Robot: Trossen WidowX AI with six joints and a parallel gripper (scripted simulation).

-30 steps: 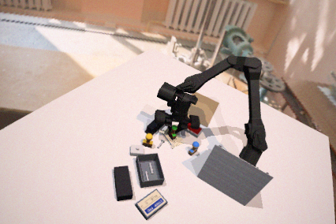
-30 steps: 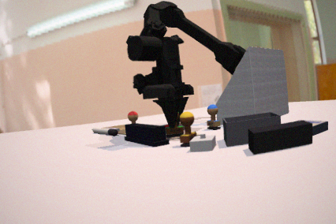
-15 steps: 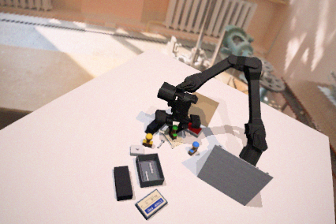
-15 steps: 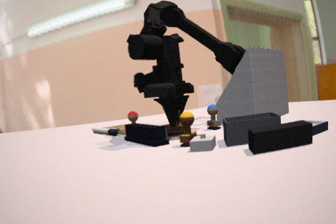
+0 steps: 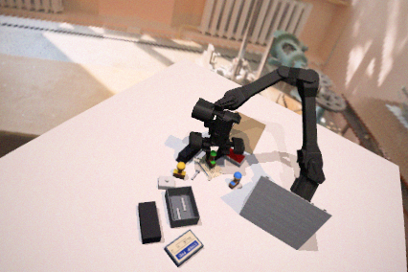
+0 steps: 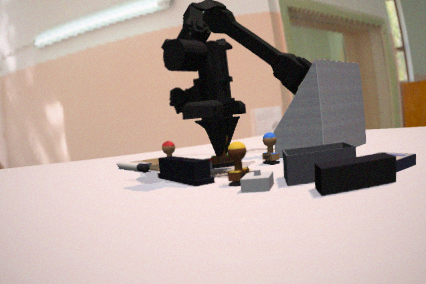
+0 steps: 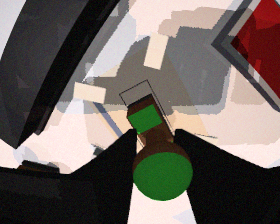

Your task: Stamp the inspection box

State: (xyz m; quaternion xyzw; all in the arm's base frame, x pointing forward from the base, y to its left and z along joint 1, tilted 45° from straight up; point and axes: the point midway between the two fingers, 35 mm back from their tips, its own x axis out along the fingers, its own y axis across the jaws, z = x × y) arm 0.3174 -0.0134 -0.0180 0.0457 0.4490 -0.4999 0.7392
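The cream card is 40 mm below my gripper tip. Round my gripper tip: black block (90 mm ahead, 20 mm below); screw (70 mm to the left, 30 mm below, 10 mm ahead); green-knobbed stamp (right at my gripper tip).
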